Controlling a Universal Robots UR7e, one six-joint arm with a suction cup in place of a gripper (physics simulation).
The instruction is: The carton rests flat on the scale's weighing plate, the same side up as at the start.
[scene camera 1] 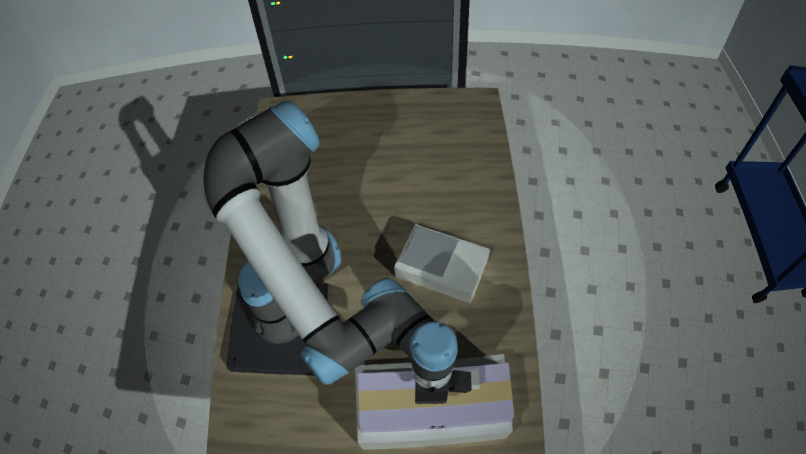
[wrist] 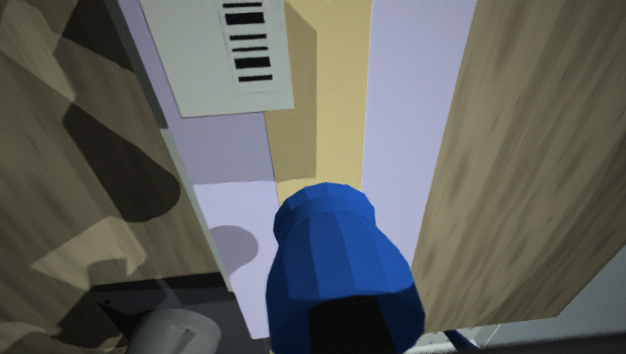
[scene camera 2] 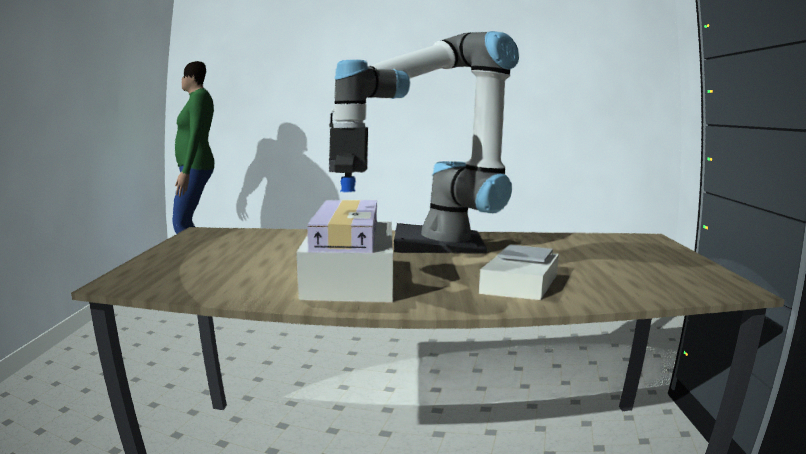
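Where they show: hand, its tool point: [wrist: 325, 228] [scene camera 2: 347, 190]; arm's base, origin of its link: [scene camera 1: 279, 319] [wrist: 181, 331] [scene camera 2: 446, 236].
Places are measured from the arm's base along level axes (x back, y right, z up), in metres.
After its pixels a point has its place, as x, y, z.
A lavender carton [scene camera 1: 394, 417] {-0.252, 0.359, 0.140} [scene camera 2: 341, 236] {-0.524, 0.354, 0.116} [wrist: 415, 75] {-0.375, 0.381, 0.140} with a yellow stripe sits at the top of a white box [scene camera 1: 451, 437] {-0.369, 0.425, 0.082} [scene camera 2: 345, 276] {-0.527, 0.347, 0.033}, near the table's end. Its printed arrows point up and its top looks about level. How deep it sits in the box is hidden. My gripper [scene camera 2: 348, 190] [wrist: 327, 192], a blue suction cup, hangs a little above the carton's top with a gap between, holding nothing. The cup is hidden in scene camera 1. The scale [scene camera 1: 470, 265] {-0.534, -0.030, 0.033} [scene camera 2: 510, 280] {-0.557, -0.004, 0.015} stands apart, with its grey weighing plate [scene camera 1: 431, 250] {-0.441, -0.090, 0.049} [scene camera 2: 527, 253] {-0.457, -0.084, 0.049} bare.
The arm's dark base [scene camera 1: 265, 360] {0.052, 0.118, 0.011} [scene camera 2: 439, 243] {-0.104, 0.046, 0.001} stands on the wooden table [scene camera 1: 439, 157] {-0.556, -0.452, -0.022} [scene camera 2: 236, 276] {-0.321, 0.612, -0.022} beside the white box. A dark cabinet [scene camera 1: 366, 50] [scene camera 2: 750, 101] stands beyond one table end. A person [scene camera 2: 194, 129] stands behind the table. A blue cart [scene camera 1: 772, 208] is off to the side.
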